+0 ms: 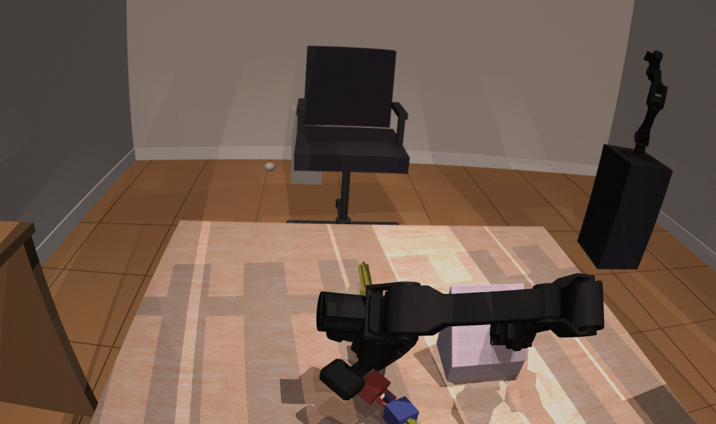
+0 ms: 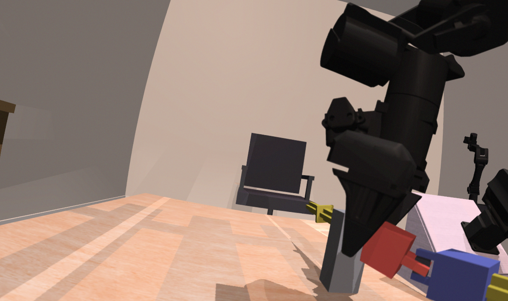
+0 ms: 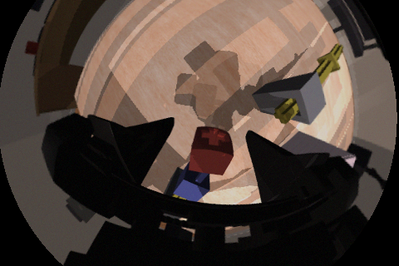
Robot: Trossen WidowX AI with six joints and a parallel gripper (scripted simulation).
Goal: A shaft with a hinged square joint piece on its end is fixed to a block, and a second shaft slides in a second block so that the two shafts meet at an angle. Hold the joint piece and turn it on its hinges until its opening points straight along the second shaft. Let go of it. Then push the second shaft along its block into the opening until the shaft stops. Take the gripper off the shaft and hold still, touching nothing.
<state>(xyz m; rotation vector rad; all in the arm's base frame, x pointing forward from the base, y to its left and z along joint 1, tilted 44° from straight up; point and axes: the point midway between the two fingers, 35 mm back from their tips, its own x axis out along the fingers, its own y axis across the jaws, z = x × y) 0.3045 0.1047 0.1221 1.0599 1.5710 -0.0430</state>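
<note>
Now: the red square joint piece 3 cm behind my gripper tip and 2 cm to the left of it.
</note>
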